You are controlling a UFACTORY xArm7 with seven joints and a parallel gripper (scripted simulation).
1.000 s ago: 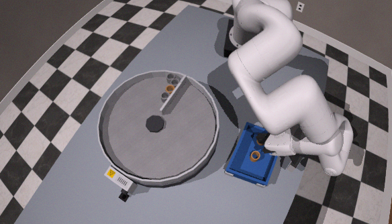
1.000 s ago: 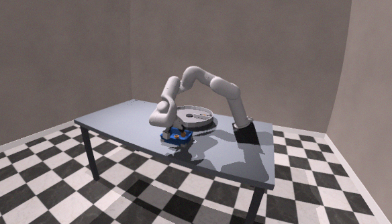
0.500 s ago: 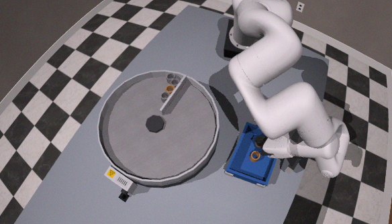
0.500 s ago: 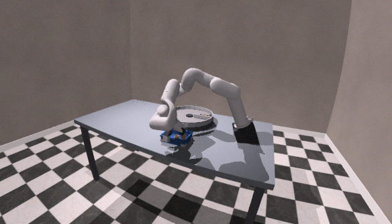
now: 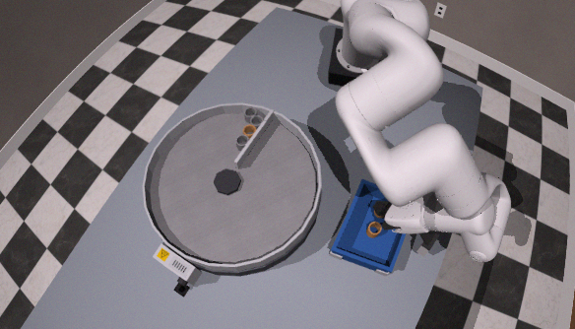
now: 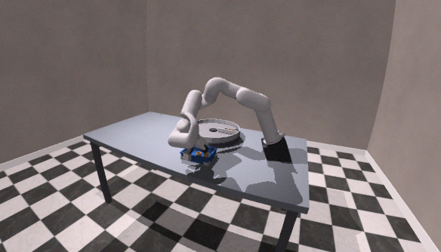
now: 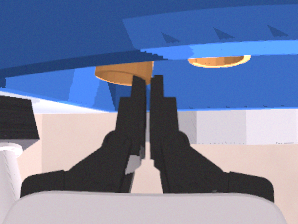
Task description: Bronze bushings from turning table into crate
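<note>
Right now my hand is 4 cm short of the blue crate, 4 cm above it and 1 cm to the right of it. Also, from my hand: turning table: 32 cm to the right, 16 cm ahead, 1 cm below.
</note>
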